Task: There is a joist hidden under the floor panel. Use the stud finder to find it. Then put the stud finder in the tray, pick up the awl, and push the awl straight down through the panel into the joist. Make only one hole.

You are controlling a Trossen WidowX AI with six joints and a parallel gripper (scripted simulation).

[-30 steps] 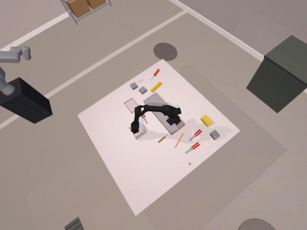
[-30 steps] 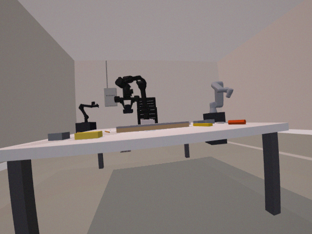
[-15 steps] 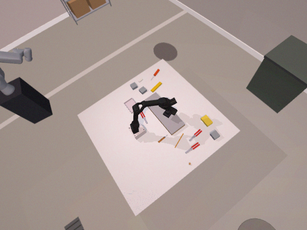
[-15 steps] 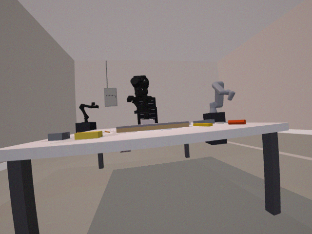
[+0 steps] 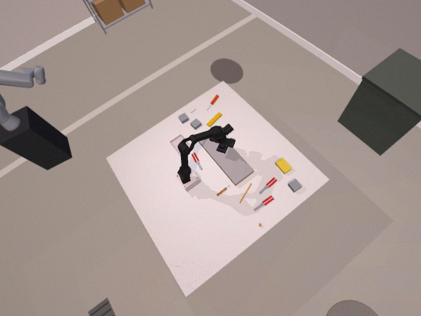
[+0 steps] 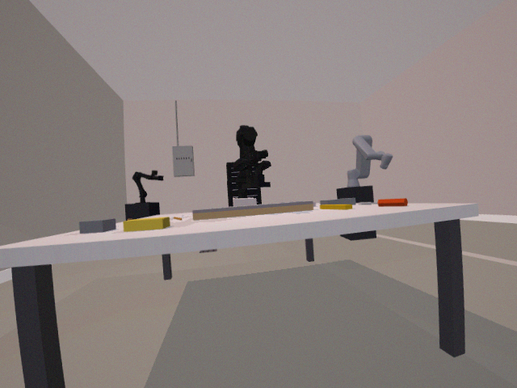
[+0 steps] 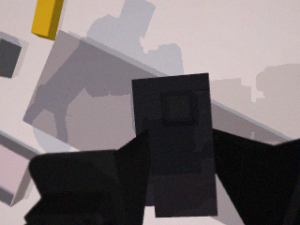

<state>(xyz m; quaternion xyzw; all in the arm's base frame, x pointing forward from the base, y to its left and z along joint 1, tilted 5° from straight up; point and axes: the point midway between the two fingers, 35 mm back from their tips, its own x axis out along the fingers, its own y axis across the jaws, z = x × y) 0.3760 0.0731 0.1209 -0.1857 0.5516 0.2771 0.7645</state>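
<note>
The square light lies 3 cm above my gripper tip, 2 cm ahead of it and 1 cm to the left of it. Round my gripper tip: stud finder 2 cm above; then yellow bar 32 cm to the left, 13 cm below, 7 cm ahead; then awl 28 cm to the right, 16 cm behind, 14 cm below.
</note>
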